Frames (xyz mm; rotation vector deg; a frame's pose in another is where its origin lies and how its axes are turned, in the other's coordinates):
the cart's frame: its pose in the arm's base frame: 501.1 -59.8 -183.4 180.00 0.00 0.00
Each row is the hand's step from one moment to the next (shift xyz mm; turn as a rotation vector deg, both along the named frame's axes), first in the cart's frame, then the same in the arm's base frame.
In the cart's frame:
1: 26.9 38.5 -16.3 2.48 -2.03 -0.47
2: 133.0 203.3 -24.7 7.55 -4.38 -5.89
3: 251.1 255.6 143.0 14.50 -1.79 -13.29
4: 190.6 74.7 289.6 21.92 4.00 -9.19
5: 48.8 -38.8 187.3 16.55 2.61 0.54
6: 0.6 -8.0 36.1 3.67 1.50 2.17
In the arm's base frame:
1: 26.9 -38.5 16.3 2.48 2.03 0.47
2: 133.0 -203.3 24.7 7.55 4.38 5.89
3: 251.1 -255.6 -143.0 14.50 1.79 13.29
4: 190.6 -74.7 -289.6 21.92 -4.00 9.19
5: 48.8 38.8 -187.3 16.55 -2.61 -0.54
6: 0.6 8.0 -36.1 3.67 -1.50 -2.17

